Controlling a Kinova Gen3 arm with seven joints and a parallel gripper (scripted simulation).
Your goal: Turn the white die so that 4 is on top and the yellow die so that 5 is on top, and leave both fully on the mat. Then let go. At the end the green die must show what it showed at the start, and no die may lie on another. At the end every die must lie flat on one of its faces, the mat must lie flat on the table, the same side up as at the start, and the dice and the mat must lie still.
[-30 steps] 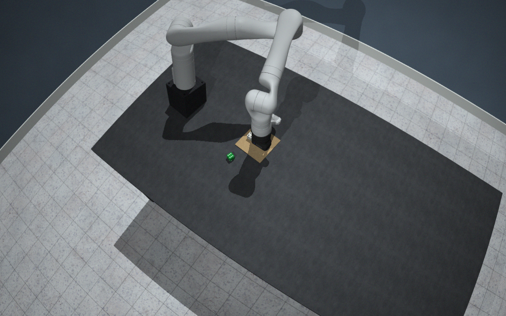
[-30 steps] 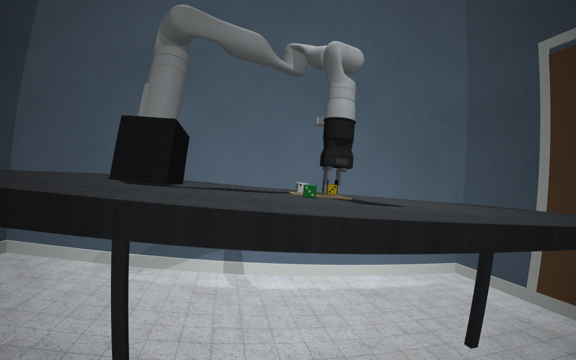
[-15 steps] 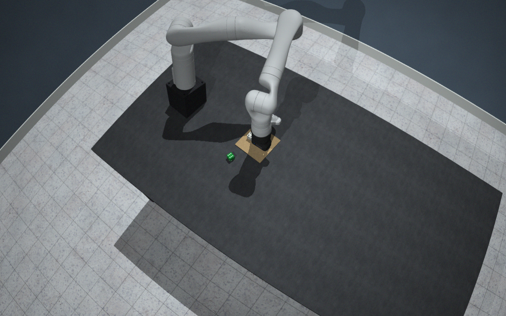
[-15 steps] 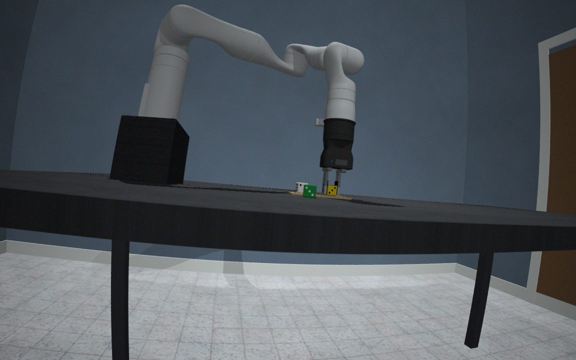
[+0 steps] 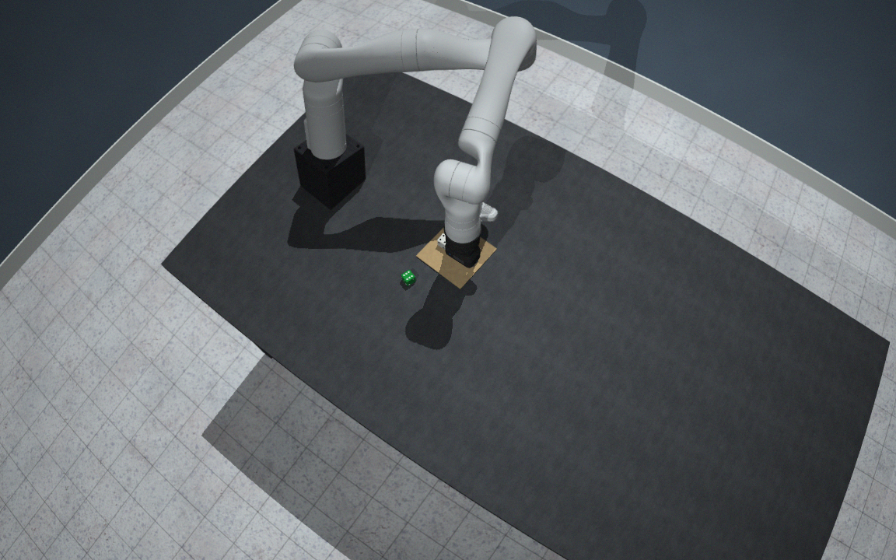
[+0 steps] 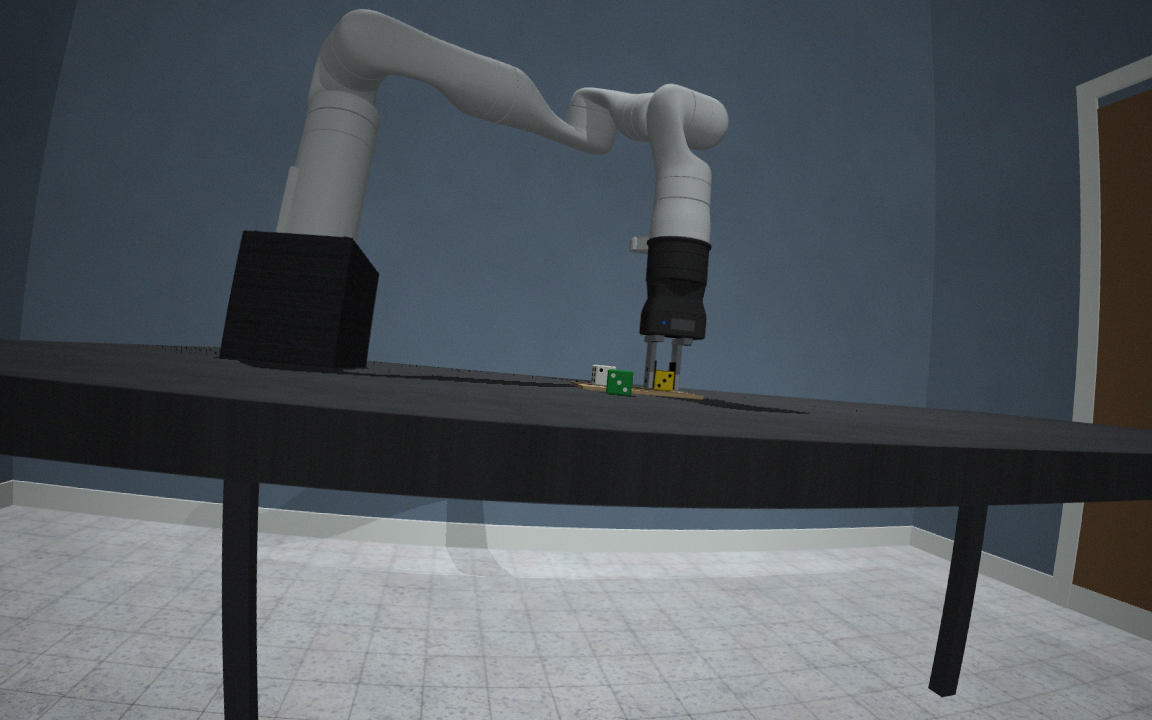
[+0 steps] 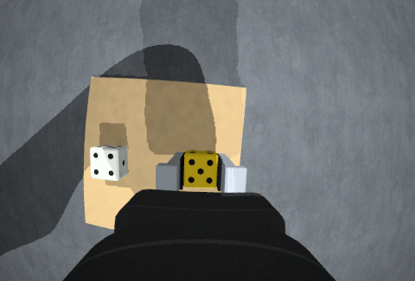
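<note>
Right now the yellow die is 10 mm below my hand. Round my hand: green die (110 mm to the right, 100 mm behind, 10 mm below); then white die (70 mm behind, 10 mm to the left, 10 mm below); then tan mat (40 mm behind, 20 mm below, 10 mm to the left).
</note>
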